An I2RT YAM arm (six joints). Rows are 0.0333 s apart.
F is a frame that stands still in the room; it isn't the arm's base.
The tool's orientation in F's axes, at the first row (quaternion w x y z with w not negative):
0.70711 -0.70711 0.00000 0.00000
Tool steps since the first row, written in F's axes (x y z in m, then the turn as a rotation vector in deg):
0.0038 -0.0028 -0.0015 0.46 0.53 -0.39
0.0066 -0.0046 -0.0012 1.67 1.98 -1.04
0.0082 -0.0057 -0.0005 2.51 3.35 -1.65
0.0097 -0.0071 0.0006 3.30 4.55 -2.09
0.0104 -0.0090 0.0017 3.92 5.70 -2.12
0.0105 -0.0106 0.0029 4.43 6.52 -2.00
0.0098 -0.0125 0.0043 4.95 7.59 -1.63
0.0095 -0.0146 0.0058 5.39 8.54 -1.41
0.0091 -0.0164 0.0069 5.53 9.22 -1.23
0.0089 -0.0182 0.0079 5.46 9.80 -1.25
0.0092 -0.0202 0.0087 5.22 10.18 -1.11
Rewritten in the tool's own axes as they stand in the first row. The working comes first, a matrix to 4 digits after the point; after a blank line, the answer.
The tool's axes in the first row as the columns of a matrix, in F's axes (used below as rounded here):
1.0000 0.0000 0.0000
0.0000 0.0000 1.0000
0.0000 -1.0000 0.0000

0.0038 0.0015 -0.0028 0.46 0.39 0.53
0.0066 0.0012 -0.0046 1.67 1.04 1.98
0.0082 0.0005 -0.0057 2.51 1.65 3.35
0.0097 -0.0006 -0.0071 3.30 2.09 4.55
0.0104 -0.0017 -0.0090 3.92 2.12 5.70
0.0105 -0.0029 -0.0106 4.43 2.00 6.52
0.0098 -0.0043 -0.0125 4.95 1.63 7.59
0.0095 -0.0058 -0.0146 5.39 1.41 8.54
0.0091 -0.0069 -0.0164 5.53 1.23 9.22
0.0089 -0.0079 -0.0182 5.46 1.25 9.80
0.0092 -0.0087 -0.0202 5.22 1.11 10.18

